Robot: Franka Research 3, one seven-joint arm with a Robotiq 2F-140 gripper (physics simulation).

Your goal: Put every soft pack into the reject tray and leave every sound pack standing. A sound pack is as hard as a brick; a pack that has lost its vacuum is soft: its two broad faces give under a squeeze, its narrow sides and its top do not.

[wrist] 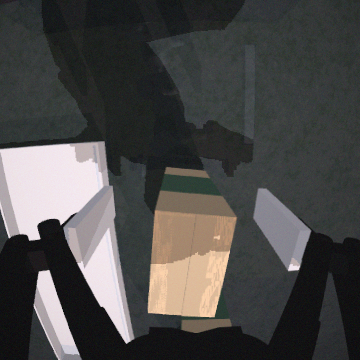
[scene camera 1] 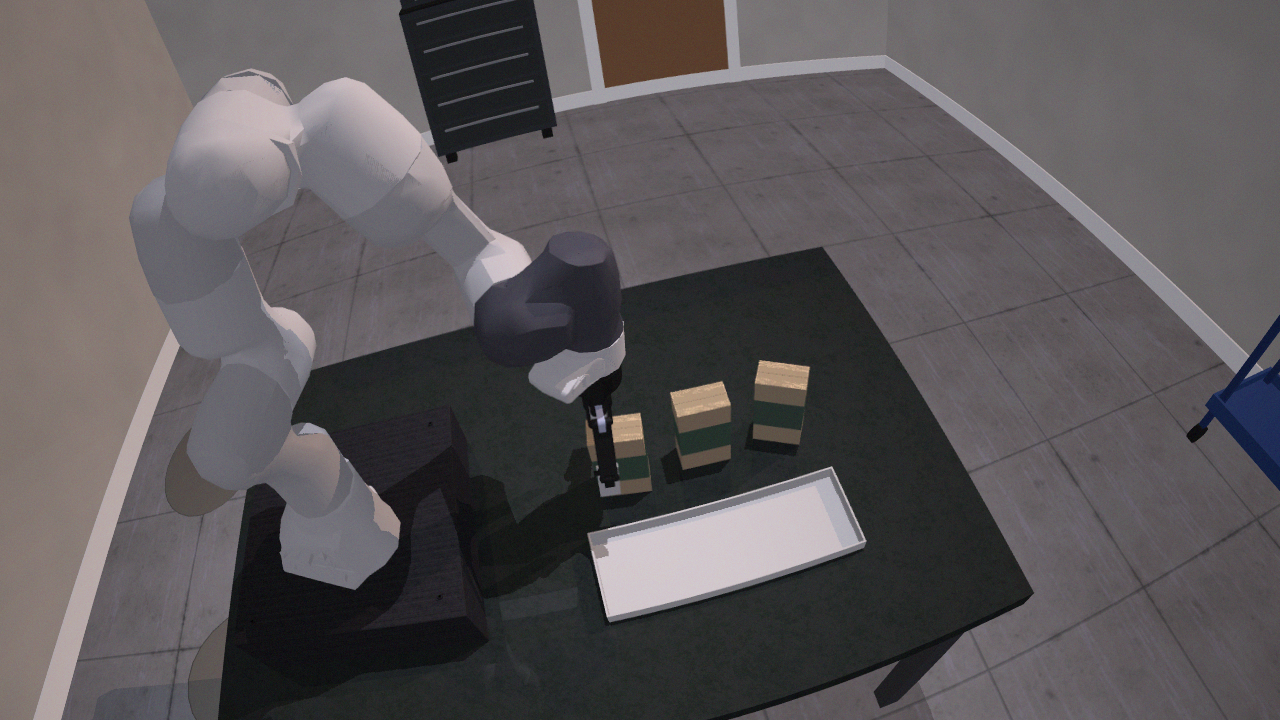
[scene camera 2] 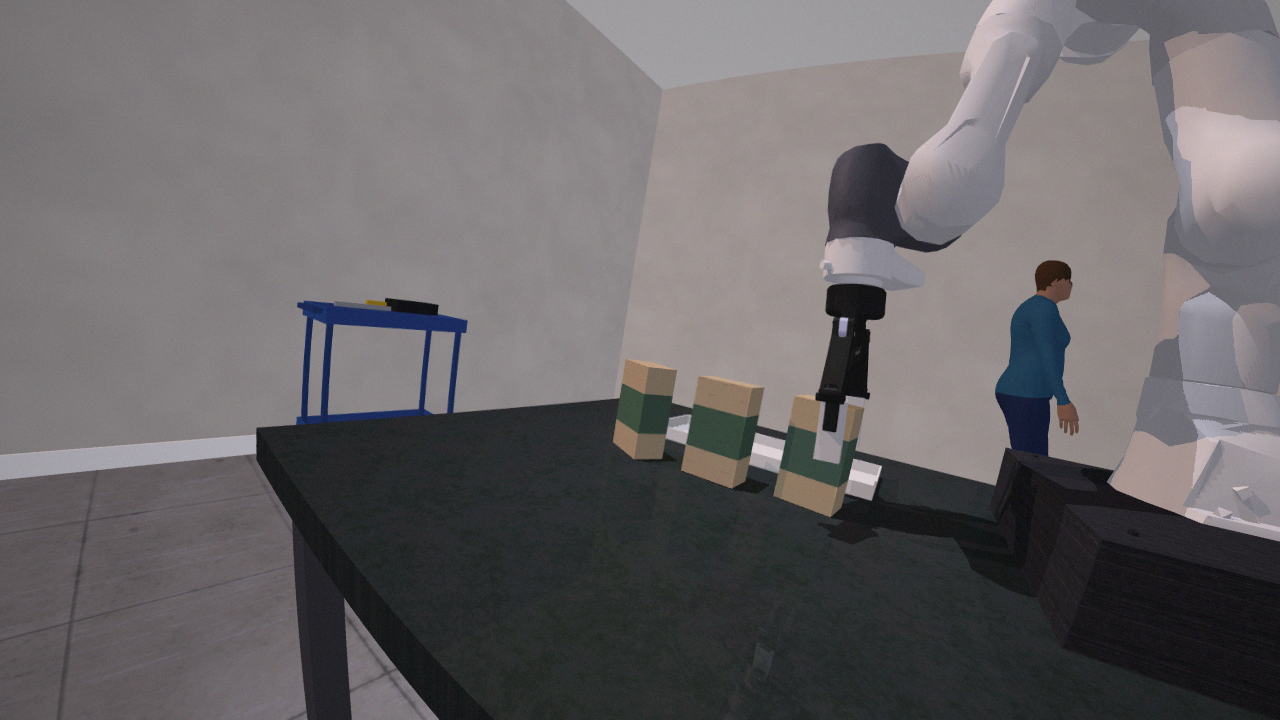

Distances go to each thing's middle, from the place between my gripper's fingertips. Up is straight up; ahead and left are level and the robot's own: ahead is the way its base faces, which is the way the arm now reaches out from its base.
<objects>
My hand is 170 mm short of the white reject tray (scene camera 1: 667,561), 140 mm to the left of it and 70 mm above it.
</objects>
